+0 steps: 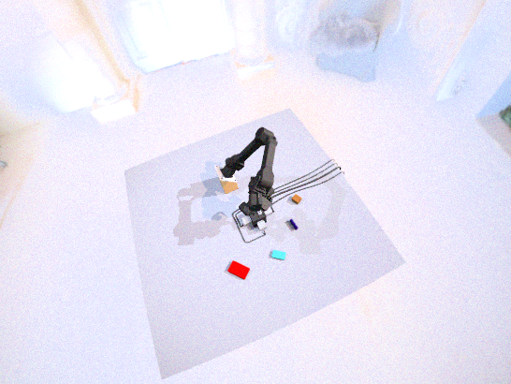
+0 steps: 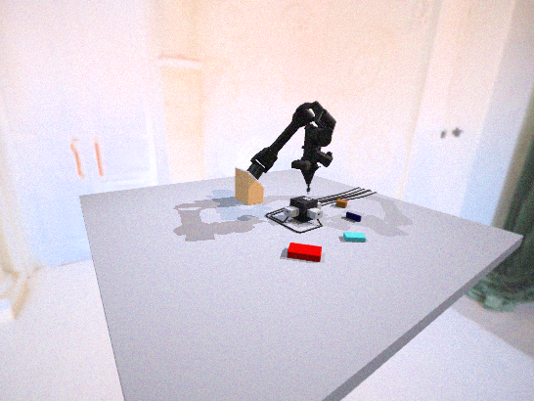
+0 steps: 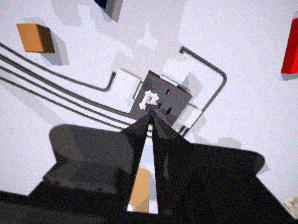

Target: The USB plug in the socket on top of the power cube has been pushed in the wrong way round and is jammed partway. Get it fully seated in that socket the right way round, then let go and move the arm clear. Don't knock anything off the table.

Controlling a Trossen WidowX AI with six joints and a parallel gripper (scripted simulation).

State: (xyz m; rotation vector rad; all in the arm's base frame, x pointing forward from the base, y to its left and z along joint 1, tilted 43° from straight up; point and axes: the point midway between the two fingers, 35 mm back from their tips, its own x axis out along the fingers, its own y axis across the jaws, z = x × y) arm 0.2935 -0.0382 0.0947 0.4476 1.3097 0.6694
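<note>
My gripper tip is now 20 mm above the USB plug. Round my gripper tip: dark blue block 140 mm ahead, 130 mm to the left, 120 mm below; then cyan block 230 mm ahead, 30 mm to the right, 130 mm below; then red block 190 mm ahead, 240 mm to the right, 130 mm below.
</note>
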